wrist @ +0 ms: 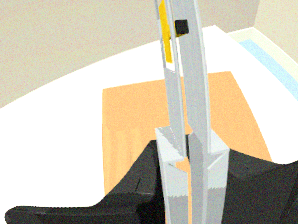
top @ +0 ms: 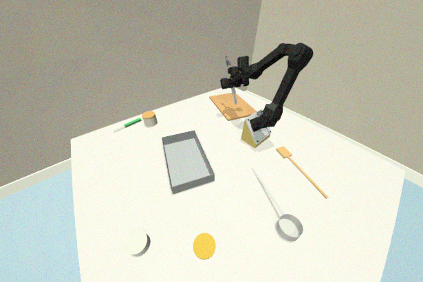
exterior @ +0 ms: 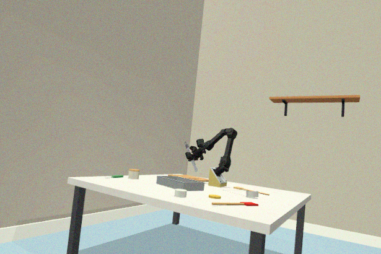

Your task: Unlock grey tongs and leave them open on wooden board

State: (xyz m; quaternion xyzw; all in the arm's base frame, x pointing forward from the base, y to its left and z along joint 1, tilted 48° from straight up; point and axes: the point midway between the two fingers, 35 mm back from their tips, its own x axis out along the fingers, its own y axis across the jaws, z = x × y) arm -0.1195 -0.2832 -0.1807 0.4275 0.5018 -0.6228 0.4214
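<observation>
The wooden board lies 160 mm below my gripper tip and 40 mm behind it. The rest, counted from my gripper tip: yellow lock piece (70 mm above); grey roasting tin (510 mm ahead, 270 mm to the left, 140 mm below); cork-lidded jar (540 mm ahead, 140 mm to the right, 130 mm below).
</observation>
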